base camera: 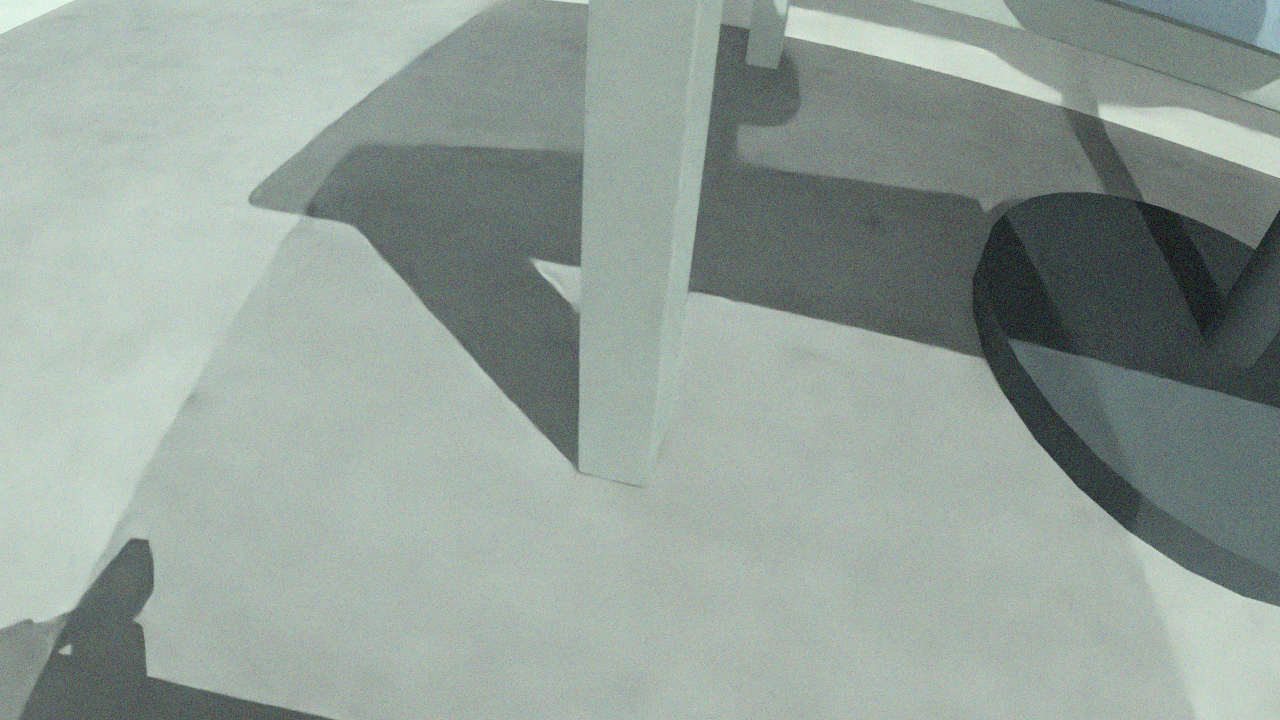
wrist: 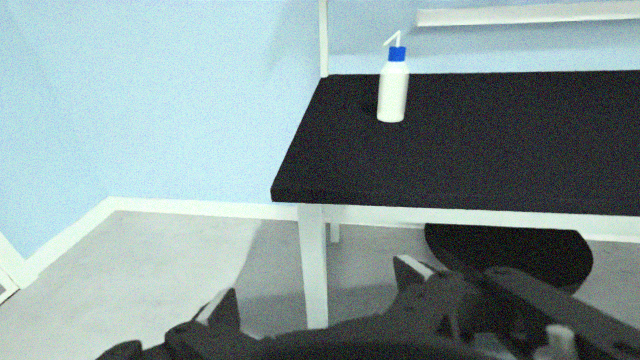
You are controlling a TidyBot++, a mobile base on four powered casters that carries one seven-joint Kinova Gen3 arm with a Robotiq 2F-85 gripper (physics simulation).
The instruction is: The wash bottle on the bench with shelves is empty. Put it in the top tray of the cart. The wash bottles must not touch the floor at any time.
my gripper: wrist 317, 289; not seen in the base camera view (out of frame)
white wash bottle: wrist 394, 77; not seen in the base camera view (out of frame)
